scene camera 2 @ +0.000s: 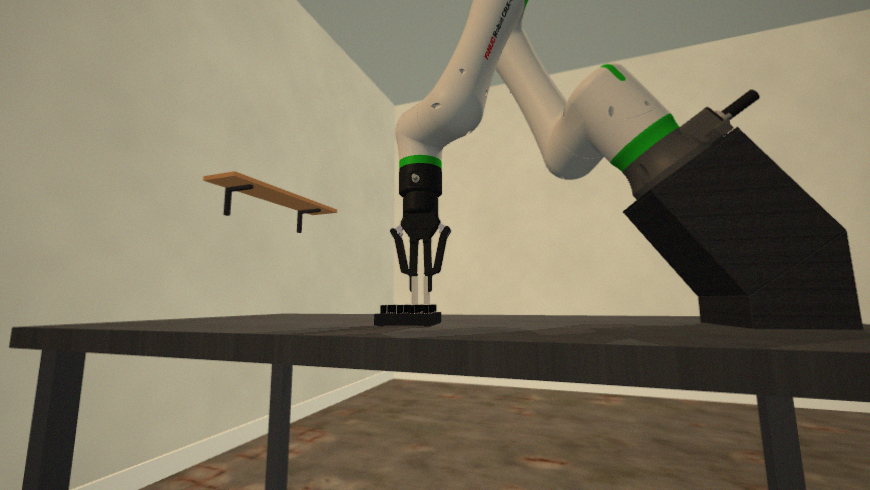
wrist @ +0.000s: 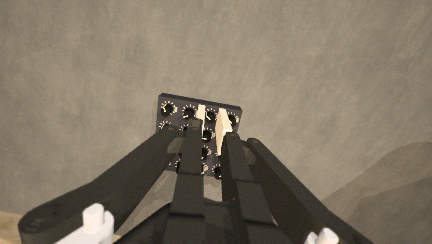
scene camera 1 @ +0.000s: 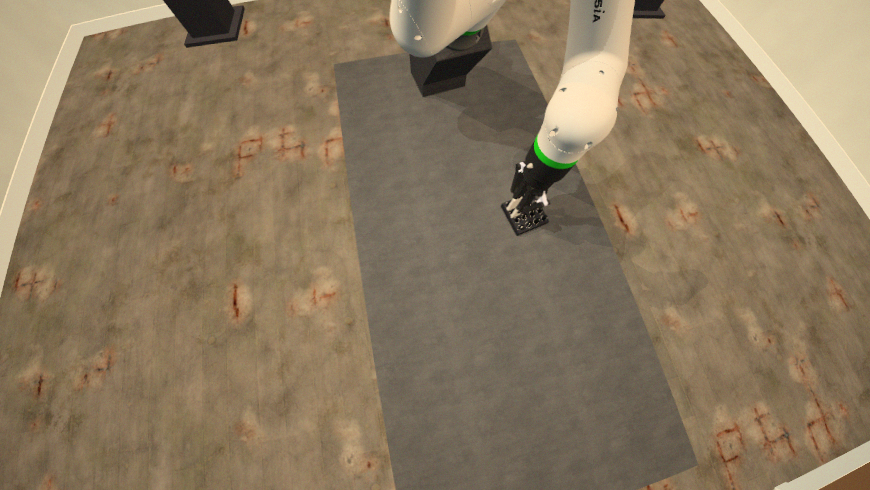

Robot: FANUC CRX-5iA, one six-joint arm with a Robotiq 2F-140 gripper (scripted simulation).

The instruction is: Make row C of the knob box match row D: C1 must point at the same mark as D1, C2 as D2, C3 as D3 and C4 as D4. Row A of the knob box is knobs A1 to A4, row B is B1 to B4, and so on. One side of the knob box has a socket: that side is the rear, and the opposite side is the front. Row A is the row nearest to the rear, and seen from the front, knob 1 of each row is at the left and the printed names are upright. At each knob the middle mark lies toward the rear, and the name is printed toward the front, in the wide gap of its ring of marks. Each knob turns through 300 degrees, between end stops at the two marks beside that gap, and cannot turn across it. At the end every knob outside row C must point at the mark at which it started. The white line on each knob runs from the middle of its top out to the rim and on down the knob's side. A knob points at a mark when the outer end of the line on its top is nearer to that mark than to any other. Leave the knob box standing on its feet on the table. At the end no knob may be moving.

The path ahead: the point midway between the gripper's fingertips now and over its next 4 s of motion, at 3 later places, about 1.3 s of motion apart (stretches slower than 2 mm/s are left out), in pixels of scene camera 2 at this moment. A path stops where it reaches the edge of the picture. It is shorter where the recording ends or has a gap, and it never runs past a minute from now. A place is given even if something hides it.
My gripper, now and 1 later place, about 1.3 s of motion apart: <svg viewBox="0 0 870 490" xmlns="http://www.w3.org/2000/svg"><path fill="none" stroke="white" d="M420 308L420 271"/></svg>
